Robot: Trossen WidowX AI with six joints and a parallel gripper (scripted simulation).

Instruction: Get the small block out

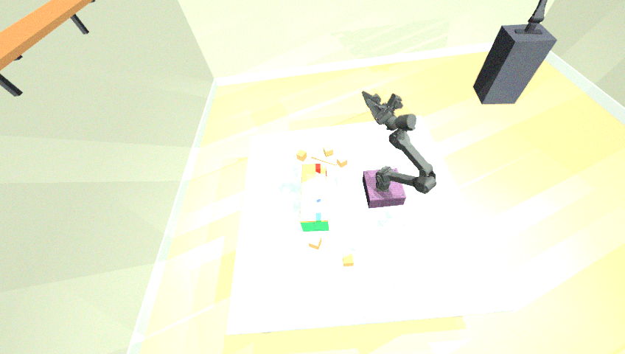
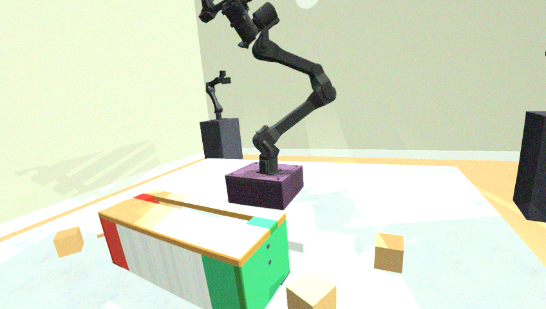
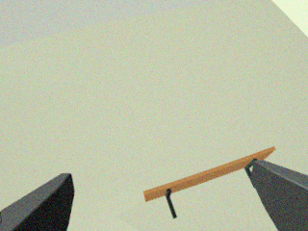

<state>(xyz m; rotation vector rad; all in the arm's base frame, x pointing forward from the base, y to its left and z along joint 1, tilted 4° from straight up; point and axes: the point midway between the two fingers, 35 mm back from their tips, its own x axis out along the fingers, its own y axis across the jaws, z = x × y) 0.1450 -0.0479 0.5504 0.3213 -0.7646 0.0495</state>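
The blue block lies 22 cm ahead of my gripper tip, 12 cm to the left of it and 59 cm below it. The rest, counted from my gripper tip: long box (21 cm ahead, 9 cm to the left, 61 cm below); then thin stick (22 cm ahead, 22 cm to the right, 67 cm below).
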